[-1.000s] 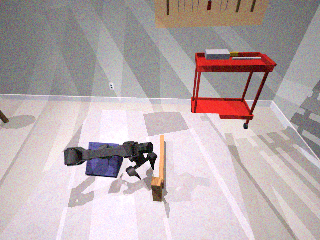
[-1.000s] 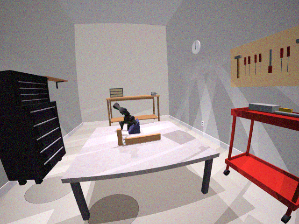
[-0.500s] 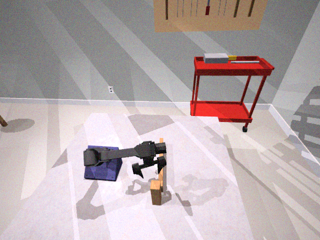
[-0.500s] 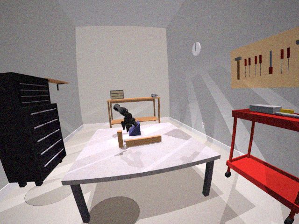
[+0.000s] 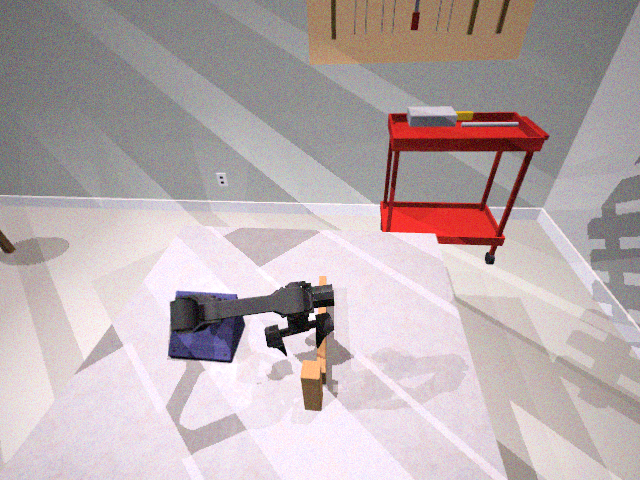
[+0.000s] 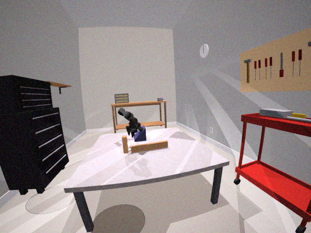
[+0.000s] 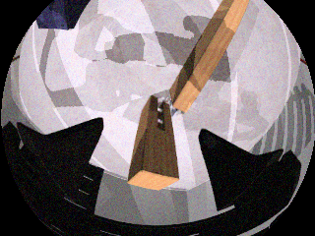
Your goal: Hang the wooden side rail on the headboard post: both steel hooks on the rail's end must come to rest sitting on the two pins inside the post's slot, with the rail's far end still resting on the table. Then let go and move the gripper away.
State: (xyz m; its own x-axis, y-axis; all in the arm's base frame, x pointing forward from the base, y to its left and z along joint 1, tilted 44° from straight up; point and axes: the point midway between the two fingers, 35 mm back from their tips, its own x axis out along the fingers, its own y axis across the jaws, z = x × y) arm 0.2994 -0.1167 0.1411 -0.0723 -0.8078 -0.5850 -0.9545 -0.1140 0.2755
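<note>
The headboard post is 70 mm to the right of my gripper tip, 70 mm below it and 30 mm ahead of it.
</note>
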